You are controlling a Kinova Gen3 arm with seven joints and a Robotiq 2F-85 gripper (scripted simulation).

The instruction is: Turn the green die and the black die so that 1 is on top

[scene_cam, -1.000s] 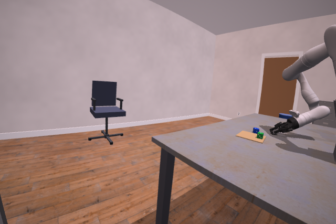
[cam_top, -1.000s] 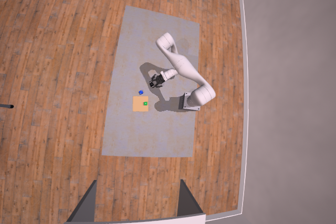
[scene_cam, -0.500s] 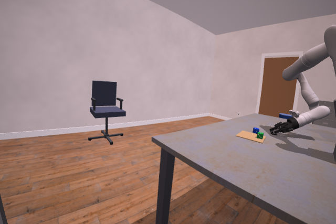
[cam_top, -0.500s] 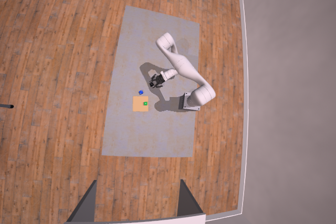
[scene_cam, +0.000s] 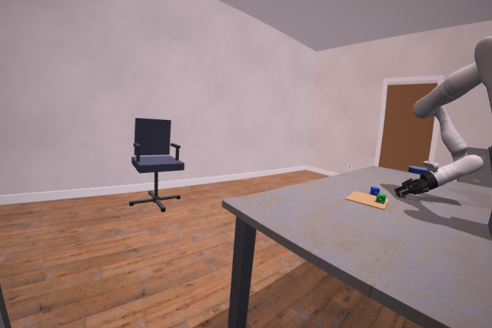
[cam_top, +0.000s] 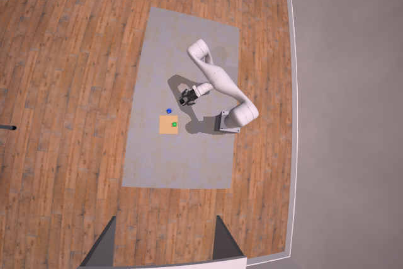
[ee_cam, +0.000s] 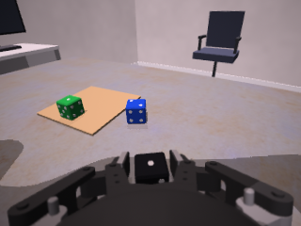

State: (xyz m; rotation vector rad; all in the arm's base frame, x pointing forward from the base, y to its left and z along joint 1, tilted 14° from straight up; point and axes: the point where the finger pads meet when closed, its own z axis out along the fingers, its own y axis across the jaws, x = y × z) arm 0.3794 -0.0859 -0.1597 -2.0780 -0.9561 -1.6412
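The black die lies 1 cm below my hand. From my hand the other things lie so: blue die (7 cm ahead, 10 cm to the left, 1 cm below); then tan mat (5 cm ahead, 20 cm to the left, 2 cm below); then green die (1 cm ahead, 19 cm to the left, 1 cm below).
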